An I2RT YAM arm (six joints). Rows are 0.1 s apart.
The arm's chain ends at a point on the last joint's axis. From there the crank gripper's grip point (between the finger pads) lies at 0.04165 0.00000 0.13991 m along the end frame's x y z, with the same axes.
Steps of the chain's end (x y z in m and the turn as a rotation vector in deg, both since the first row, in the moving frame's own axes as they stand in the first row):
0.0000 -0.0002 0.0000 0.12 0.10 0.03
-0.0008 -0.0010 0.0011 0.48 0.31 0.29
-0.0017 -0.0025 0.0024 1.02 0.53 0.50
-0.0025 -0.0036 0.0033 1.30 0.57 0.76
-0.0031 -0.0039 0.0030 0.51 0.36 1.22
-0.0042 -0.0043 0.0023 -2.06 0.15 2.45
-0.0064 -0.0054 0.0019 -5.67 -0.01 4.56
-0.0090 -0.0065 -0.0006 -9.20 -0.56 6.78
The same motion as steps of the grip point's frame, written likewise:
0.0002 -0.0005 -0.0001 0.12 0.10 0.03
0.0000 -0.0020 0.0009 0.48 0.31 0.29
-0.0004 -0.0046 0.0020 1.02 0.53 0.50
-0.0011 -0.0062 0.0028 1.30 0.57 0.76
-0.0022 -0.0042 0.0027 0.51 0.36 1.22
-0.0040 0.0025 0.0021 -2.06 0.15 2.45
-0.0071 0.0117 0.0011 -5.67 -0.01 4.56
-0.0120 0.0207 -0.0024 -9.20 -0.56 6.78

